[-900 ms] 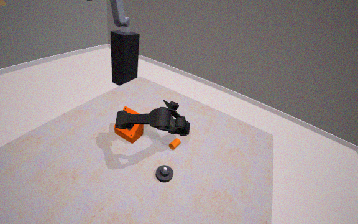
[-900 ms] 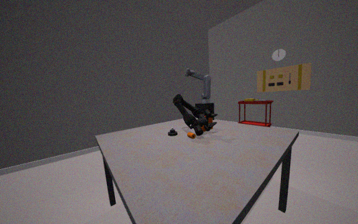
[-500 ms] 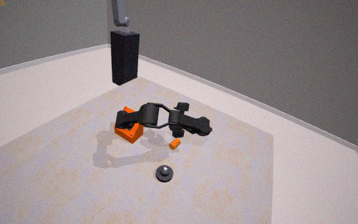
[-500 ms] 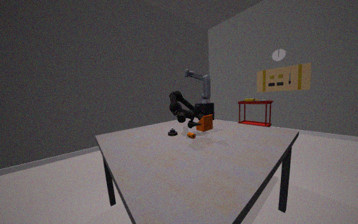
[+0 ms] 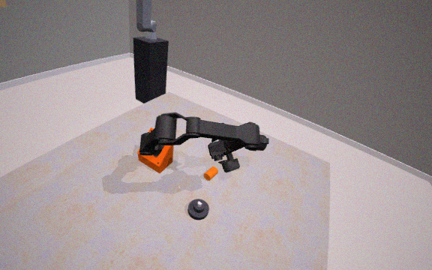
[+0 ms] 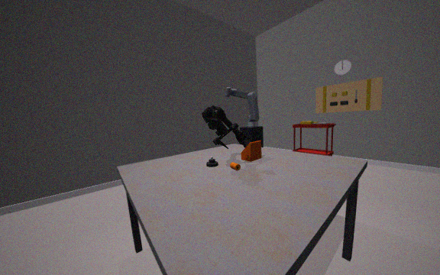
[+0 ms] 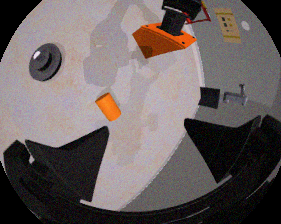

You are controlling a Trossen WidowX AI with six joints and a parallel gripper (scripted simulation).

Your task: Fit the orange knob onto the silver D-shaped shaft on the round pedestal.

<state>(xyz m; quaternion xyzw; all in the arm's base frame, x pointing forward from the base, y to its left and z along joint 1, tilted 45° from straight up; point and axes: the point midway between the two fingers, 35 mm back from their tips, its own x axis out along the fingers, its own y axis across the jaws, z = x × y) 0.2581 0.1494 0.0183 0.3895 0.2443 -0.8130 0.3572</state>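
My gripper tip is now 15 cm above the orange knob and 1 cm to the left of it. Also, from my gripper tip: round dark pedestal: 18 cm to the right, 13 cm below, 6 cm ahead.
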